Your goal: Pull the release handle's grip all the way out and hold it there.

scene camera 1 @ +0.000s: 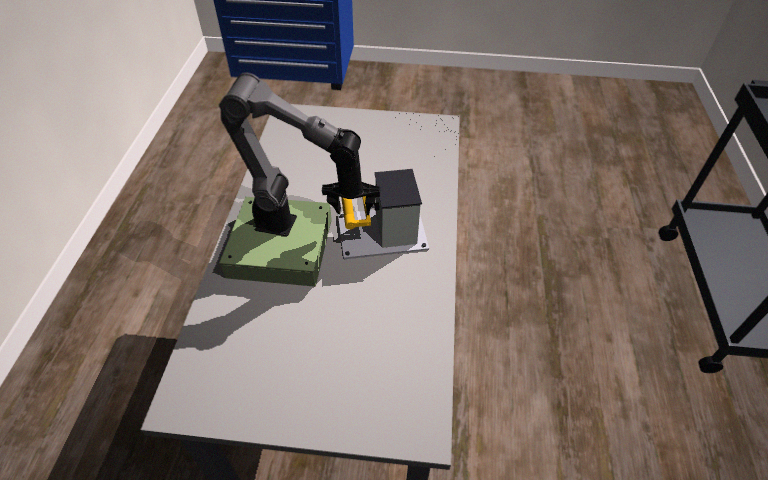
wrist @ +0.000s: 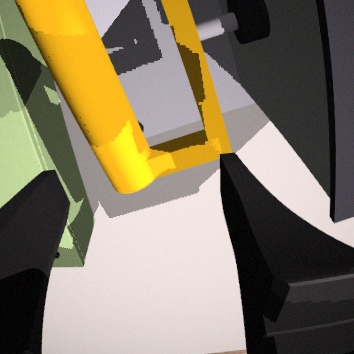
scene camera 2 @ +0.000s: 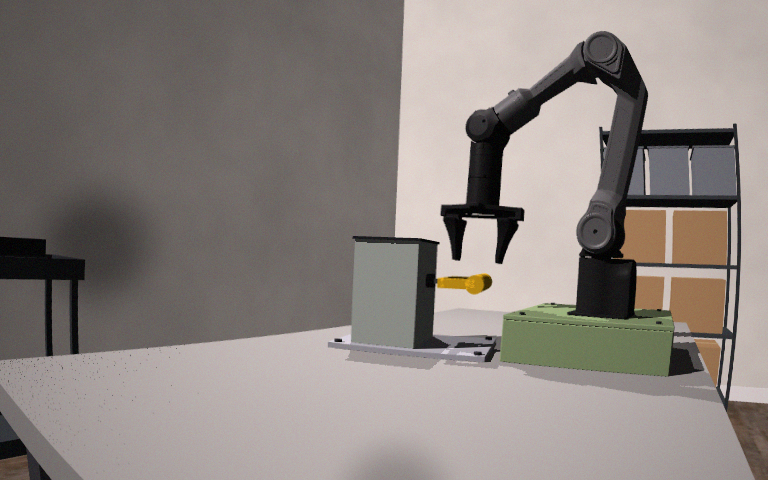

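The release handle is a yellow frame whose thick round grip [scene camera 1: 348, 212] [scene camera 2: 479, 283] [wrist: 85, 85] faces the robot's base. A thin metal rod [wrist: 215, 27] joins the frame to a black collar [scene camera 2: 430, 280] [wrist: 252, 20] on the side of a grey box [scene camera 1: 400, 226] [scene camera 2: 385, 294]. A short stretch of the rod shows. My gripper [scene camera 1: 355, 210] [scene camera 2: 477, 261] [wrist: 137, 180] is open and empty, pointing down. In the second scene view its fingertips are a little above the handle, one on each side of the grip. In the wrist view the grip's near end lies between the fingers.
The grey box has a dark lid [scene camera 1: 398, 187] [scene camera 2: 396, 240] and stands close beside the gripper on a bolted plate [scene camera 1: 385, 251] [scene camera 2: 453, 353]. The green base block [scene camera 1: 269, 274] [scene camera 2: 586, 348] [wrist: 15, 145] is on the other side. All stand on the pale table [scene camera 1: 339, 362] [scene camera 2: 339, 418].
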